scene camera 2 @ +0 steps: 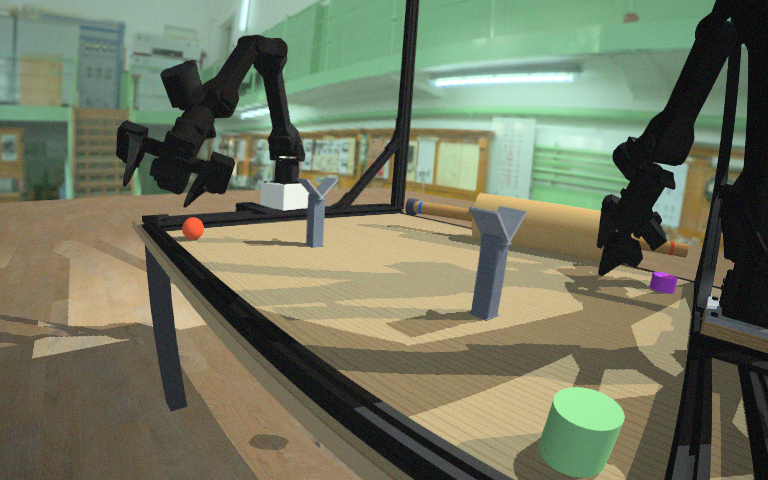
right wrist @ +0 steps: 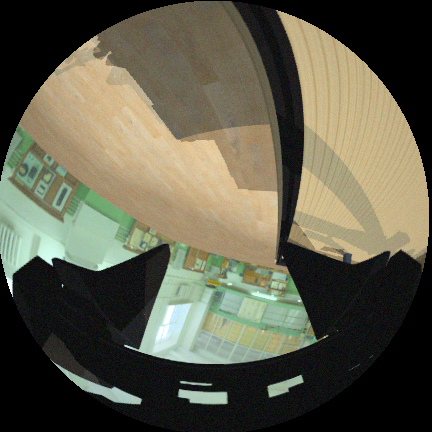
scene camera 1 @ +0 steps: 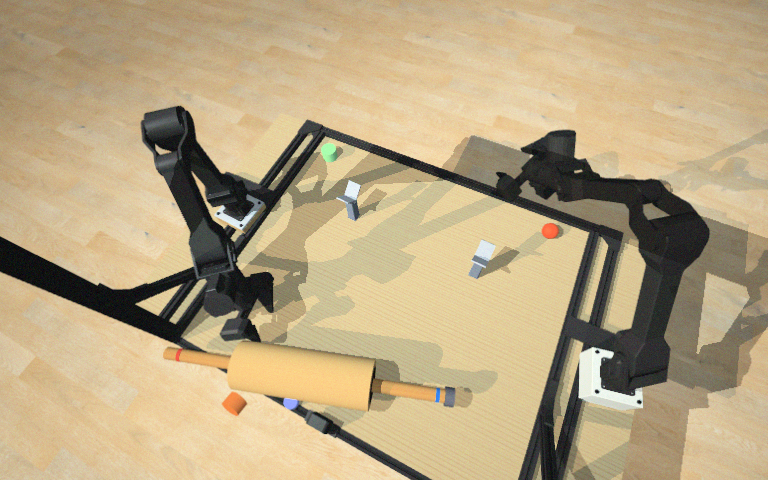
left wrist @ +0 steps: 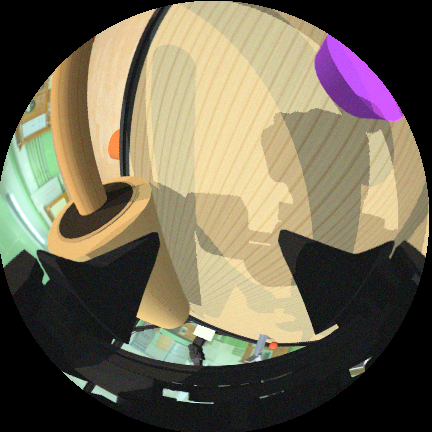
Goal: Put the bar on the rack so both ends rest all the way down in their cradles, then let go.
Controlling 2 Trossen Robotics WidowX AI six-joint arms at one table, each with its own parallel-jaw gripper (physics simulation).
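Frame: origin at the left arm's base, x ahead, y left, z up, level; millimetres.
Seen in the pictures: left gripper, between the fingertips: (scene camera 2: 599,260) (scene camera 1: 265,326) (left wrist: 219,237); right gripper, between the fingertips: (scene camera 2: 154,194) (right wrist: 227,249) (scene camera 1: 509,161); left arm's base, origin of its link: (scene camera 2: 750,316) (scene camera 1: 239,208); right arm's base, origin of its link: (scene camera 2: 286,182) (scene camera 1: 617,376) (left wrist: 200,337).
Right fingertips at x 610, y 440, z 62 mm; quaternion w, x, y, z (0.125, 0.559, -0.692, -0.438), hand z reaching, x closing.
Offsets run from my right fingertips to a thing's top centre. "pt": to the spot under its first point.
The bar @[pt dx -187, dy -723, dz +1 mm] (scene camera 1: 300,374) (scene camera 2: 540,226) (left wrist: 167,295), a thick tan roller with thin wooden handles, lies along the table edge nearest the bottom of scene camera 1. Its red-banded handle reaches past the edge; its other handle has a blue band and dark cap. The rack is two separate grey posts with V-shaped cradles, one post @[dx -329, dy -290, dz -13 mm] (scene camera 1: 352,207) (scene camera 2: 489,277) and another post @[dx +43, dy -294, dz -13 mm] (scene camera 1: 476,267) (scene camera 2: 315,223), both empty. My left gripper (scene camera 1: 265,325) (scene camera 2: 629,260) (left wrist: 219,237) is open and empty beside the roller's red-banded side. My right gripper (scene camera 1: 511,162) (scene camera 2: 155,195) (right wrist: 227,249) is open and empty above the far table edge.
A green cylinder @[dx -506, dy -139, dz -71 mm] (scene camera 1: 329,152) (scene camera 2: 582,433) and a red ball @[dx +174, dy -96, dz -65 mm] (scene camera 1: 549,230) (scene camera 2: 193,228) stand near the far edge. A purple cylinder @[dx -484, dy -657, dz -81 mm] (scene camera 2: 663,282) (left wrist: 355,82) is near my left gripper. An orange cylinder @[dx -333, dy -856, dz -123 mm] (scene camera 1: 233,403) lies beyond the near rail; a blue one @[dx -199, dy -782, dz -87 mm] (scene camera 1: 290,403) is partly hidden by the roller.
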